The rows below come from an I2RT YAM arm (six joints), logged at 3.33 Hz.
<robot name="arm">
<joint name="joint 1" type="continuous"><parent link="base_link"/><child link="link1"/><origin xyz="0 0 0.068" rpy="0 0 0"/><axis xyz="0 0 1"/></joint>
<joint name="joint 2" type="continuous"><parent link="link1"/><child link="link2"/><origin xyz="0.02 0.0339 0.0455" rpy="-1.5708 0 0"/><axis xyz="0 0 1"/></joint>
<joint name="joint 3" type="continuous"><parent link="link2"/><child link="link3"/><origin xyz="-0.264 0 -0.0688" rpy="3.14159 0 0"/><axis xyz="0 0 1"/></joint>
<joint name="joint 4" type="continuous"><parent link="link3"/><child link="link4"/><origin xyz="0.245 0.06 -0.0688" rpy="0 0 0"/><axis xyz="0 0 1"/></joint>
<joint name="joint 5" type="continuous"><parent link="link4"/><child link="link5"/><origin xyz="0.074 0.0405 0.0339" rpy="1.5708 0 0"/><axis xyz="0 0 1"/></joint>
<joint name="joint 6" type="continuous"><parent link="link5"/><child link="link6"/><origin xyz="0.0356 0 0.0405" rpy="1.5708 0 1.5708"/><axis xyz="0 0 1"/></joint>
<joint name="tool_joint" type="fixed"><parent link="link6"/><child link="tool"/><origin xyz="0 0 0" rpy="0 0 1.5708"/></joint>
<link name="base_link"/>
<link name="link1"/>
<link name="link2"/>
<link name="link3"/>
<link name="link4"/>
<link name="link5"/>
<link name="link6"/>
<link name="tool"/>
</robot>
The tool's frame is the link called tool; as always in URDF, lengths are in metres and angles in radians. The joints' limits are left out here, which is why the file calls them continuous.
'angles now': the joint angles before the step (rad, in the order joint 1, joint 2, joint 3, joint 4, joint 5, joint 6). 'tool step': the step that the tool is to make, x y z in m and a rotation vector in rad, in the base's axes. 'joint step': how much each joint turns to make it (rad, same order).
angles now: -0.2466, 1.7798, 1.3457, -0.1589, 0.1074, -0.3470
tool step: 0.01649, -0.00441, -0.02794, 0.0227, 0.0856, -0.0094
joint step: 0.0000, 0.1014, 0.0477, -0.0355, 0.0069, 0.0065
